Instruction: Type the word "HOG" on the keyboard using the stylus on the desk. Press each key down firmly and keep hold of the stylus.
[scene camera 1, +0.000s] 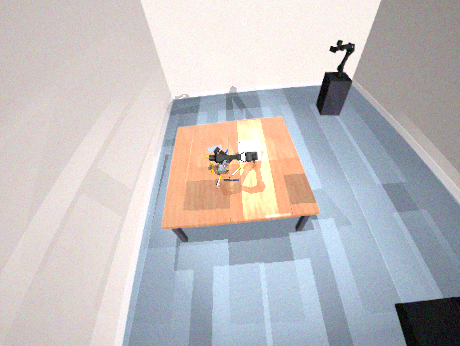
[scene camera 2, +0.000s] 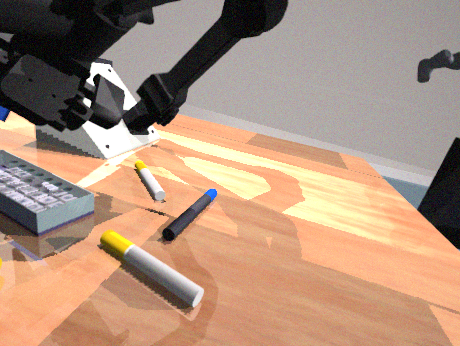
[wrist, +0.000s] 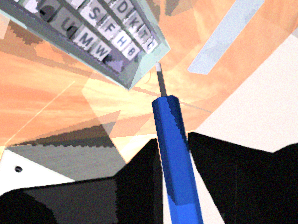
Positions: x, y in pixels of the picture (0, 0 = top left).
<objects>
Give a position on a yellow-capped white marker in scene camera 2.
184, 288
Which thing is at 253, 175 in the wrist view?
My gripper.
</objects>
